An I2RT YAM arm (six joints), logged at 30 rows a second.
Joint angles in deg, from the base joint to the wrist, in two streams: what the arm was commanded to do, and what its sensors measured. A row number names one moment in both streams.
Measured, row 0:
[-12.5, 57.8, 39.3, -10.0, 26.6, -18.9]
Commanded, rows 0 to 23:
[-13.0, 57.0, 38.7, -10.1, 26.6, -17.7]
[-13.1, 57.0, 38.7, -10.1, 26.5, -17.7]
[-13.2, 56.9, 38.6, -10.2, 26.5, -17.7]
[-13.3, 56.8, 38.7, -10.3, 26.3, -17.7]
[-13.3, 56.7, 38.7, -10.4, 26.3, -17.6]
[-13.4, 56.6, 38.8, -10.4, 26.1, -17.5]
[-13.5, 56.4, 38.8, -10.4, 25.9, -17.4]
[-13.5, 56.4, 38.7, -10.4, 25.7, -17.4]
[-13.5, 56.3, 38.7, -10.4, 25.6, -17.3]
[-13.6, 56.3, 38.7, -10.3, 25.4, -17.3]
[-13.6, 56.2, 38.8, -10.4, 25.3, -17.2]
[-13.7, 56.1, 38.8, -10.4, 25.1, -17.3]
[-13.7, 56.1, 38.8, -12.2, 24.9, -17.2]
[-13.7, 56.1, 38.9, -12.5, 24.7, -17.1]
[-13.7, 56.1, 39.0, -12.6, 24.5, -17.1]
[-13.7, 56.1, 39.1, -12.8, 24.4, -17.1]
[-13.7, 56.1, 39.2, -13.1, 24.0, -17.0]
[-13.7, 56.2, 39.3, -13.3, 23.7, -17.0]
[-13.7, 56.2, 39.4, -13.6, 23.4, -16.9]
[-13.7, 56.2, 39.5, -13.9, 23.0, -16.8]
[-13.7, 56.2, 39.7, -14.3, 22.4, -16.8]
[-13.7, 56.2, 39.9, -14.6, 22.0, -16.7]
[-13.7, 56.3, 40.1, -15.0, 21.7, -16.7]
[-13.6, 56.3, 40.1, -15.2, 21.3, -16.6]
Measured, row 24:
[-13.3, 56.8, 39.3, -13.0, 23.5, -17.8]
